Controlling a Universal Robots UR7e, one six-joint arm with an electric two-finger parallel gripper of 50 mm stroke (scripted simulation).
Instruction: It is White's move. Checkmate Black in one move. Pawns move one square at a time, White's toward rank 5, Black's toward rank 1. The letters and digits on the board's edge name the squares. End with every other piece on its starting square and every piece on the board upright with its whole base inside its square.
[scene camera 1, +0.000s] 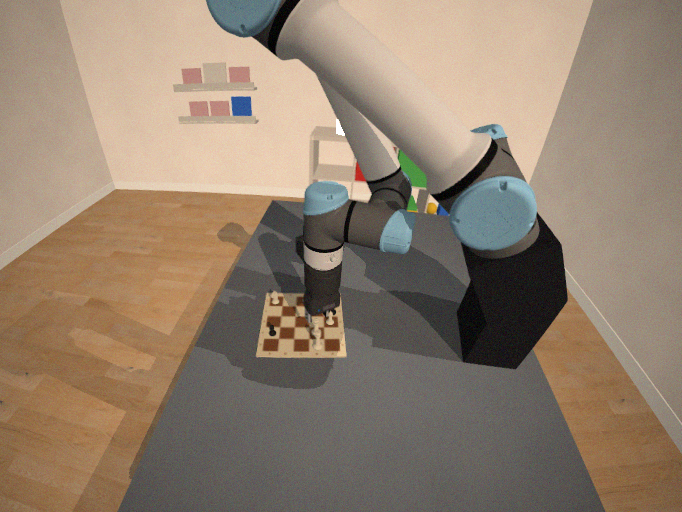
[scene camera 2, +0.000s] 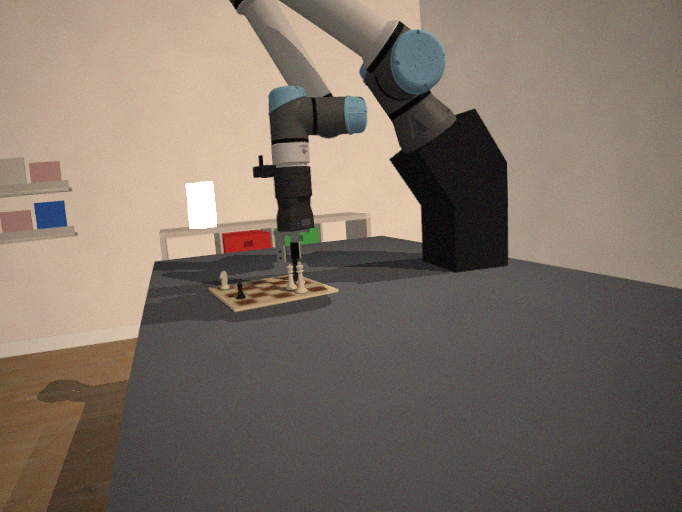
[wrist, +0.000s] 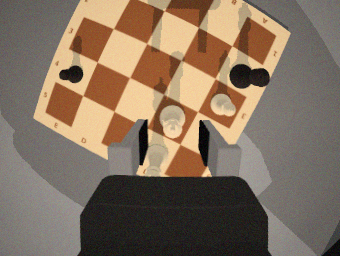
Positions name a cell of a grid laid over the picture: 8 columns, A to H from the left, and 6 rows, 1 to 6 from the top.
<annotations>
My gripper shows in scene camera 1 (D4), in scene camera 2 (D4) and in the wrist view (E4). A chessboard shows in scene camera 1 (D4), in scene camera 2 (D4) and in the wrist view (D2).
</annotations>
